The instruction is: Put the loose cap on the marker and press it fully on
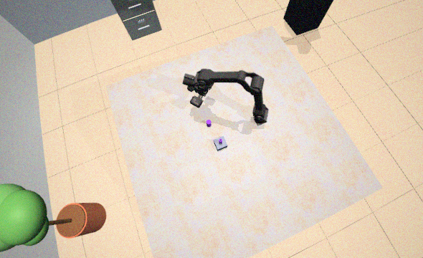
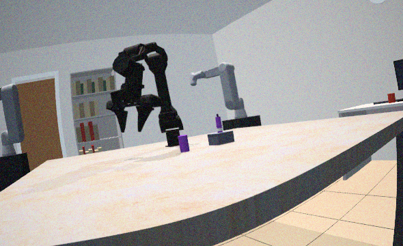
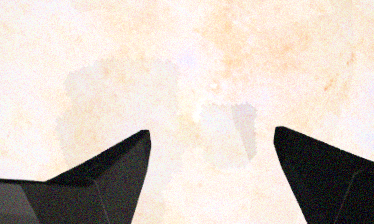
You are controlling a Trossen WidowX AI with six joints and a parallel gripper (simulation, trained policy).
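The purple cap lies 16 cm to the left of my gripper tip, 6 cm below it and 2 cm ahead of it. The rest, counted from my gripper tip: grey holder block: 30 cm to the left, 7 cm below, 1 cm ahead.
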